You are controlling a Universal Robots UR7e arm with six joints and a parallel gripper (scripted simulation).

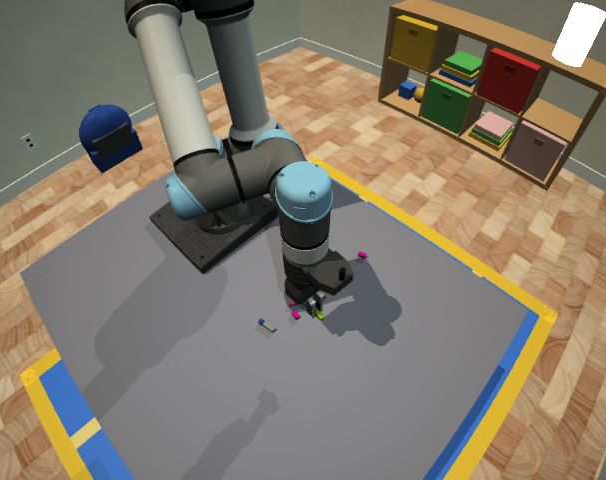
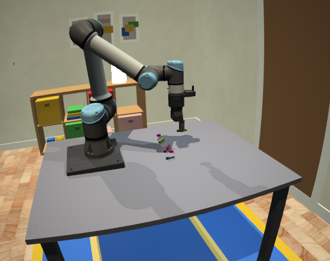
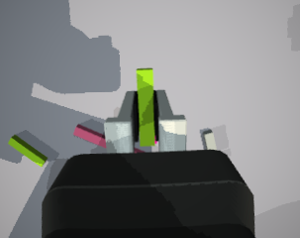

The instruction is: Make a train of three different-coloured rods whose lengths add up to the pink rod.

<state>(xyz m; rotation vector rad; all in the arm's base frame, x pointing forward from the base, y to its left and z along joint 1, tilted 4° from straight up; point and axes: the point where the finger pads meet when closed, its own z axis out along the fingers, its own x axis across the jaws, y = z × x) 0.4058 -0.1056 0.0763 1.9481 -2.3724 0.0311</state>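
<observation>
Now: the grey rod 12 cm below my hand, 9 cm behind it and 6 cm to the right of it. Also, from my hand: lime rod (1 cm below); blue rod (12 cm below, 11 cm behind, 6 cm to the right); pink rod (12 cm below, 6 cm behind, 5 cm to the left).
</observation>
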